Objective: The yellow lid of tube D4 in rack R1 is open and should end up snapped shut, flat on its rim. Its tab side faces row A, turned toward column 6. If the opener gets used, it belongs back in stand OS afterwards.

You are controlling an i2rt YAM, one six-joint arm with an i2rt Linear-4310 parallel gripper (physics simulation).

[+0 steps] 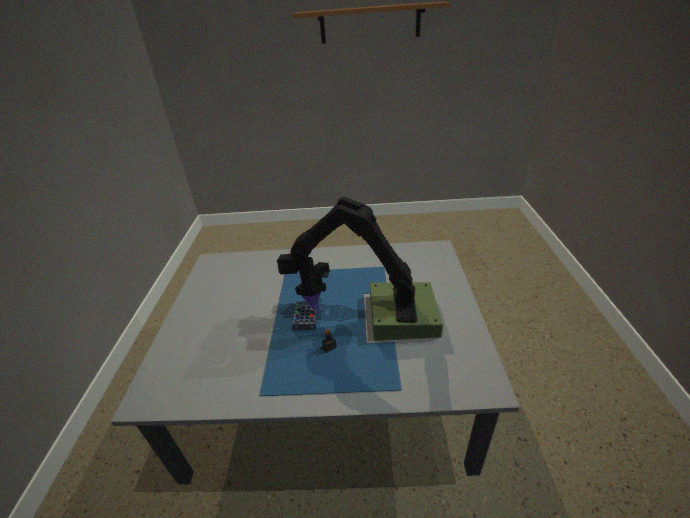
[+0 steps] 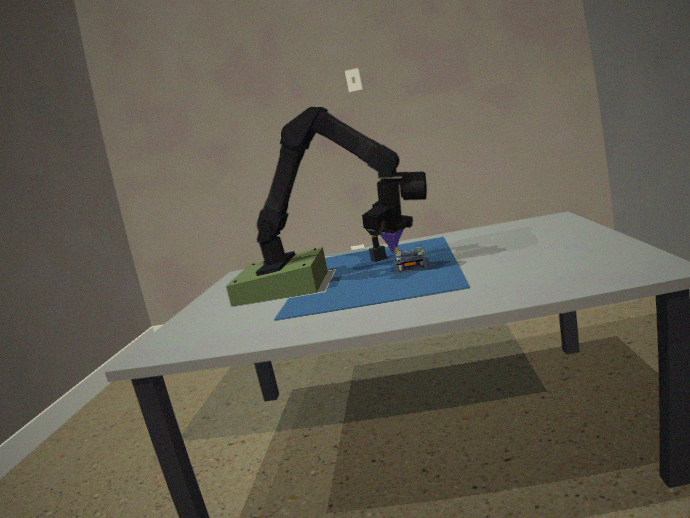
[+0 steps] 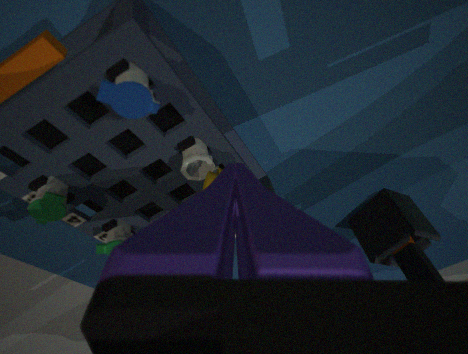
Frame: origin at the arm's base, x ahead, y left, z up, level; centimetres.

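Seen in the pictures: gripper, fingertip midpoint: (image 1: 315, 309) (image 2: 394, 252) (image 3: 235, 176); arm's base at its link origin: (image 1: 404, 303) (image 2: 276, 264).
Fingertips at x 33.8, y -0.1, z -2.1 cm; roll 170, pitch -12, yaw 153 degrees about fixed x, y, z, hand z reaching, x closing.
Offsets run from my fingertips to a thing's top centre. "spot": to the spot under its first point. Level surfaces: height alone.
The rack R1 {dz +1.3, dx +4.0, dy -0.3 cm} (image 1: 304, 326) (image 2: 411, 259) (image 3: 165, 65) stands on the blue mat, holding several small tubes. Tube D4 {spot: dz -1.0, dx +1.2, dy -0.8 cm} (image 3: 196, 161) stands near the rack's edge with its mouth uncovered. Its yellow lid {dz +0.8, dx +0.9, dy -0.7 cm} (image 3: 212, 178) is open beside the mouth, partly hidden by the purple fingertips. My gripper (image 1: 316, 308) (image 2: 396, 250) (image 3: 235, 176) is shut and empty, its tips low over the rack, right beside the yellow lid; whether they touch it is unclear. The opener {dz +4.0, dx -6.3, dy +15.1 cm} (image 1: 327, 333) (image 2: 375, 241) (image 3: 417, 262) stands upright in the stand OS {dz -0.5, dx -6.3, dy +15.1 cm} (image 1: 329, 344) (image 2: 377, 254) (image 3: 382, 220).
A blue-lidded tube {dz -0.3, dx +1.3, dy -4.9 cm} (image 3: 129, 99) and green-lidded tubes (image 3: 47, 206) (image 3: 111, 240) stand in the rack. An orange block {spot: dz -2.2, dx +3.7, dy -6.8 cm} (image 3: 30, 62) is at the rack's side. The green base box (image 1: 423, 301) (image 2: 278, 284) carries the arm. The blue mat {dz -4.5 cm} (image 1: 356, 373) (image 2: 362, 298) lies on the grey table {dz -4.8 cm} (image 1: 200, 301) (image 2: 535, 267).
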